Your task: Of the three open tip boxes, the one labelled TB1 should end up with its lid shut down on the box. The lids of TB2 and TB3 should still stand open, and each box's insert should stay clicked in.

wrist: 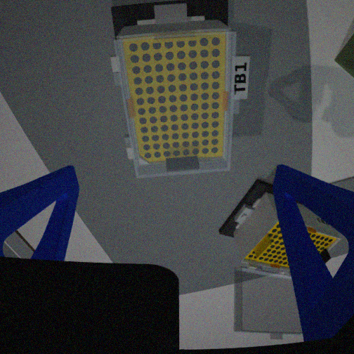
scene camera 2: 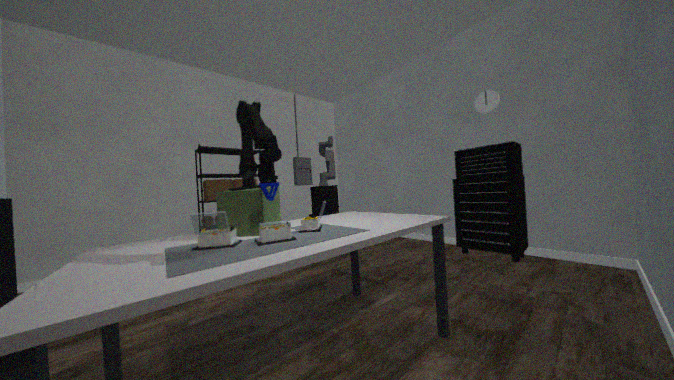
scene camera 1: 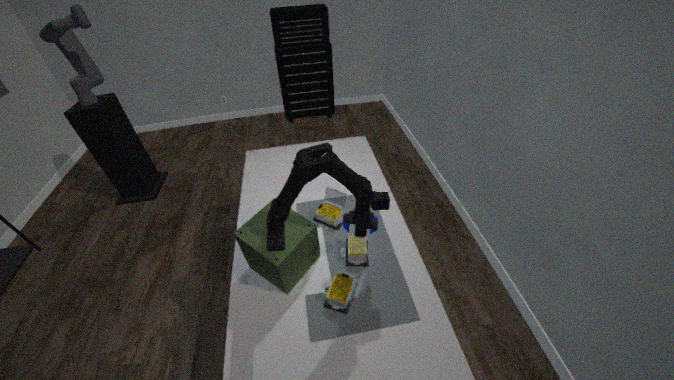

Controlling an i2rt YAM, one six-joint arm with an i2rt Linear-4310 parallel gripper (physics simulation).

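Where they show: gripper, fingertip midpoint: (scene camera 2: 269, 200); arm's base at its link origin: (scene camera 2: 249, 188) (scene camera 1: 276, 230).
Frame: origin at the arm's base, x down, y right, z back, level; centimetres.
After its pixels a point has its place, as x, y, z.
Note:
Box TB1 (scene camera 1: 357, 256) {17.5, 6.7, -33.3} (scene camera 2: 275, 233) {20.4, 2.1, -38.5} (wrist: 245, 77) is the middle box. Its clear lid (wrist: 212, 166) lies down flat over the yellow insert (wrist: 172, 97), which looks level. The far box (scene camera 1: 328, 215) (scene camera 2: 310, 225) {21.2, -20.2, -29.5} (wrist: 292, 245), apparently TB3, has its clear lid (scene camera 2: 322, 208) {12.9, -25.3, -33.6} (wrist: 267, 305) standing open. The near box (scene camera 1: 340, 291) (scene camera 2: 216, 239) {20.8, 22.0, -27.4}, TB2 by elimination, has its lid (scene camera 2: 210, 220) {12.7, 24.1, -30.6} standing open; its label is unreadable. My gripper (scene camera 1: 360, 228) {6.6, 2.2, -35.0} (scene camera 2: 270, 191) {6.6, 2.2, -35.0} (wrist: 175, 176) is open and empty, above the boxes with its blue fingers wide apart.
The boxes stand on a grey mat (scene camera 1: 390, 300) {24.2, 27.4, -43.5} (scene camera 2: 185, 262) {24.2, 33.1, -40.8} on the white table (scene camera 1: 270, 345) {24.5, 37.6, 7.4} (scene camera 2: 90, 295) {24.5, 51.6, -52.5}. The green block (scene camera 1: 295, 265) {11.7, 10.8, -5.9} (scene camera 2: 240, 215) {13.9, 7.8, -8.7} under the arm's base stands left of the boxes in scene camera 1. A dark drawer cabinet (scene camera 1: 306, 65) (scene camera 2: 487, 200) stands beyond the table.

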